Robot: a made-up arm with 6 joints. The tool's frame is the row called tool.
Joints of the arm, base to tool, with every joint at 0 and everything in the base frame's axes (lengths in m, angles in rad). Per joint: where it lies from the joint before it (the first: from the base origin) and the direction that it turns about. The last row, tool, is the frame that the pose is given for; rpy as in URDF.
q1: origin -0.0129 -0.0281 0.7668 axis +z
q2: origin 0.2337 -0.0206 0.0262 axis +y
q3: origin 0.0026 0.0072 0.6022 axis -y
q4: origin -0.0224 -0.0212 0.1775 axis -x
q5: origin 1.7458 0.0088 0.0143 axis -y
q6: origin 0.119 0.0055 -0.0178 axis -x
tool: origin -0.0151 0 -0.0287 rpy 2.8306 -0.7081 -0.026
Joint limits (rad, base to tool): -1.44..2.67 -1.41..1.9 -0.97..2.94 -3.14..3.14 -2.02..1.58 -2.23..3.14
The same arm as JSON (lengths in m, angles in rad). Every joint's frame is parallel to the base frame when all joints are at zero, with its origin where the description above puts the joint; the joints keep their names.
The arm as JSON. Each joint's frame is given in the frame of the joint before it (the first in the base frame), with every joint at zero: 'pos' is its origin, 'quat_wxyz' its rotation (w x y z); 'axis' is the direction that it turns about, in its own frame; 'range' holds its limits. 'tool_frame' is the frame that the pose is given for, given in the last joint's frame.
{
  "length_unit": "m",
  "angle_unit": "rad",
  "joints": [
    {
      "joint": "q1",
      "pos": [
        -0.0129,
        -0.0281,
        0.7668
      ],
      "quat_wxyz": [
        1.0,
        0.0,
        0.0,
        0.0
      ],
      "axis": [
        0.0,
        0.0,
        1.0
      ],
      "range": [
        -1.44,
        2.67
      ]
    },
    {
      "joint": "q2",
      "pos": [
        0.2337,
        -0.0206,
        0.0262
      ],
      "quat_wxyz": [
        1.0,
        0.0,
        0.0,
        0.0
      ],
      "axis": [
        0.0,
        1.0,
        0.0
      ],
      "range": [
        -1.41,
        1.9
      ]
    },
    {
      "joint": "q3",
      "pos": [
        0.0026,
        0.0072,
        0.6022
      ],
      "quat_wxyz": [
        1.0,
        0.0,
        0.0,
        0.0
      ],
      "axis": [
        0.0,
        -1.0,
        0.0
      ],
      "range": [
        -0.97,
        2.94
      ]
    },
    {
      "joint": "q4",
      "pos": [
        -0.0224,
        -0.0212,
        0.1775
      ],
      "quat_wxyz": [
        1.0,
        0.0,
        0.0,
        0.0
      ],
      "axis": [
        -1.0,
        0.0,
        0.0
      ],
      "range": [
        -3.14,
        3.14
      ]
    },
    {
      "joint": "q5",
      "pos": [
        1.7458,
        0.0088,
        0.0143
      ],
      "quat_wxyz": [
        1.0,
        0.0,
        0.0,
        0.0
      ],
      "axis": [
        0.0,
        -1.0,
        0.0
      ],
      "range": [
        -2.02,
        1.58
      ]
    },
    {
      "joint": "q6",
      "pos": [
        0.119,
        0.0055,
        -0.0178
      ],
      "quat_wxyz": [
        1.0,
        0.0,
        0.0,
        0.0
      ],
      "axis": [
        -1.0,
        0.0,
        0.0
      ],
      "range": [
        -2.23,
        3.14
      ]
    }
  ],
  "tool_frame": {
    "pos": [
      -0.0151,
      0.0,
      -0.0287
    ],
    "quat_wxyz": [
      0.149705,
      0.925883,
      -0.065735,
      0.340599
    ]
  }
}

